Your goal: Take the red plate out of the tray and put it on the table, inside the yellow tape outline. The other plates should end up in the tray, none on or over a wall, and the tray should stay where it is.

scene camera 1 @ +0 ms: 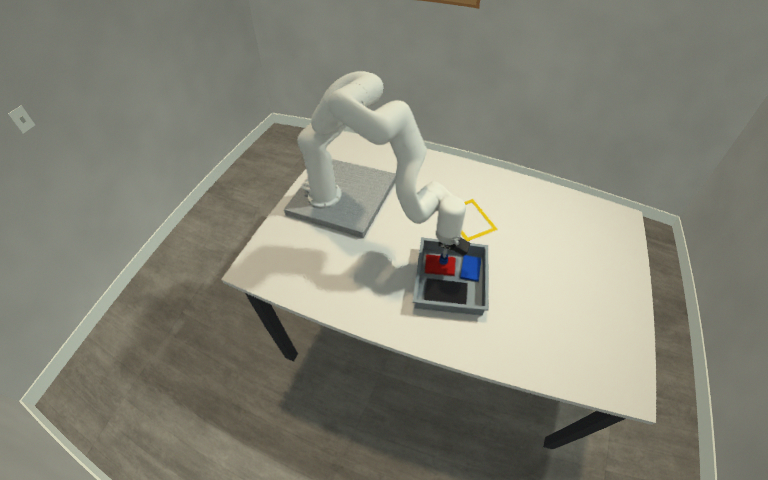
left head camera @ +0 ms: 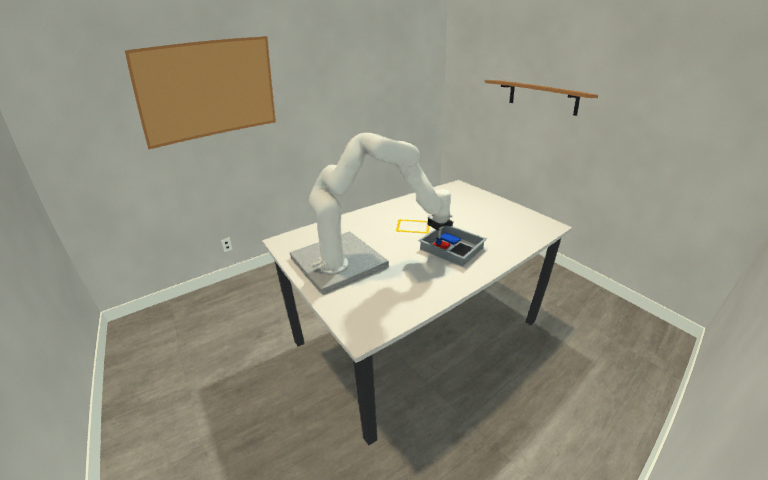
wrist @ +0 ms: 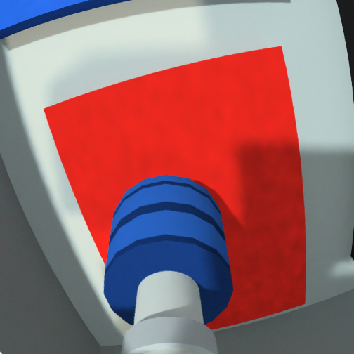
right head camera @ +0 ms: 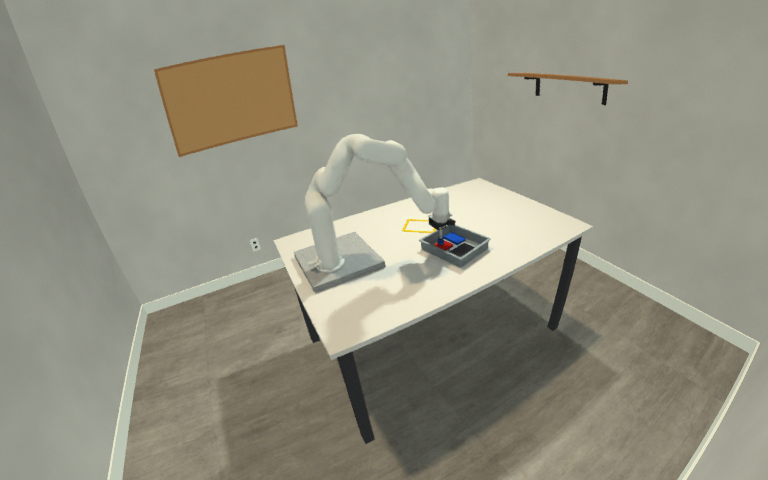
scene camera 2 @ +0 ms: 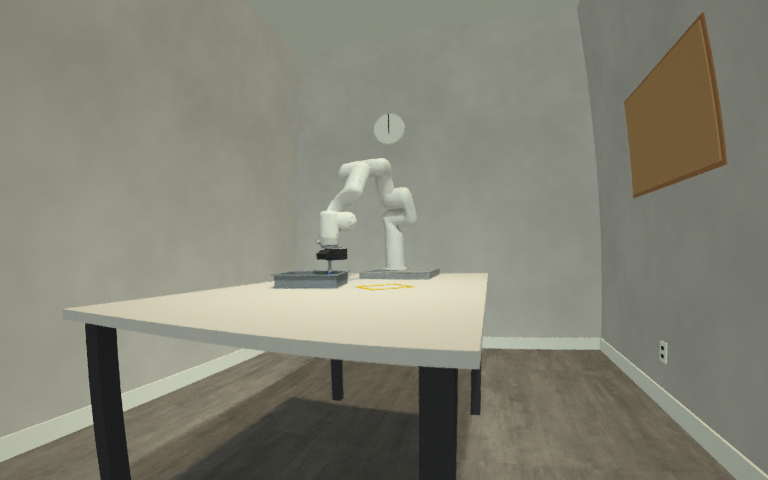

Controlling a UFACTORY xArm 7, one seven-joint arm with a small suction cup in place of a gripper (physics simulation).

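Where they show: hand, tool point: [scene camera 1: 443, 260] [left head camera: 438, 243] [right head camera: 440, 243]; arm's base, link origin: [scene camera 1: 324, 195] [left head camera: 333, 265] [right head camera: 330, 264] [scene camera 2: 395, 269].
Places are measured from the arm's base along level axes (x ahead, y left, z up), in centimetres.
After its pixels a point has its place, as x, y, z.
The red plate [left head camera: 445, 245] {51.4, -15.2, -1.8} [right head camera: 447, 246] {50.9, -15.7, -1.8} [scene camera 1: 433, 266] {46.9, -15.2, -1.9} [wrist: 200, 115] lies flat in the tray [left head camera: 474, 254] {56.7, -29.0, -2.0} [right head camera: 475, 254] {56.4, -28.8, -1.6} [scene camera 1: 450, 309] {56.5, -28.8, -1.5} [scene camera 2: 310, 280] {63.5, -13.3, -0.3}. My suction cup [left head camera: 438, 242] [right head camera: 440, 242] [scene camera 1: 444, 260] [wrist: 167, 200] is down inside the tray over the red plate, at or very near its surface; its underside is hidden, and I see no sign of a hold. The blue plate [left head camera: 451, 238] {58.6, -12.3, -1.8} [scene camera 1: 471, 268] {58.9, -11.7, -1.8} [wrist: 40, 12] and the black plate [left head camera: 462, 249] {55.3, -22.7, -1.8} [scene camera 1: 438, 291] {51.2, -23.8, -1.8} [wrist: 350, 30] lie in the tray. The yellow tape outline [left head camera: 413, 220] {57.8, 15.5, -3.0} [scene camera 1: 481, 234] {59.0, 4.9, -3.0} is on the table beside the tray.
The grey base slab [left head camera: 362, 249] {16.6, 2.9, 0.1} [scene camera 1: 362, 186] {11.3, 9.5, 0.1} under the arm stands at one end of the table [left head camera: 509, 220] {102.7, -17.1, -3.1} [scene camera 1: 566, 311] {93.7, -16.5, -3.1}. The tray walls rise around the cup. The wrist partly covers the outline in the right head view and scene camera 1.
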